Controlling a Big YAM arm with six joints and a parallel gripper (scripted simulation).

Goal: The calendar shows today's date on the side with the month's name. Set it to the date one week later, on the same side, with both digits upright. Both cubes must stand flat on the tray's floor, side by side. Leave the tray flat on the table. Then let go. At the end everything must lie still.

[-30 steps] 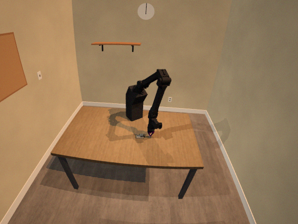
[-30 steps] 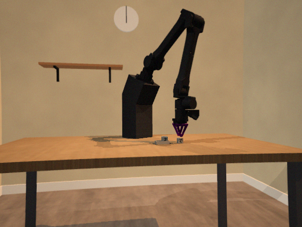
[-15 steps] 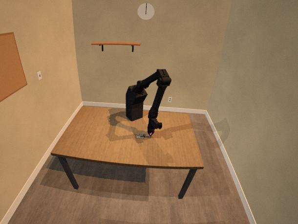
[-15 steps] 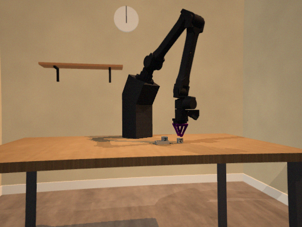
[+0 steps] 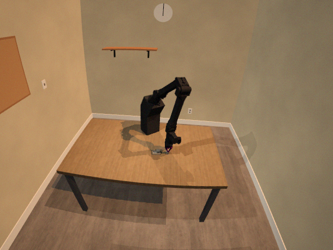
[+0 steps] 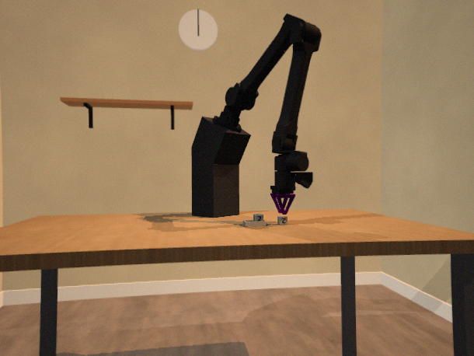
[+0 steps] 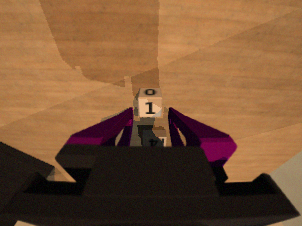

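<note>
Right now my hand is 20 mm short of the tray, 110 mm to the left of it and 40 mm above it.
</note>
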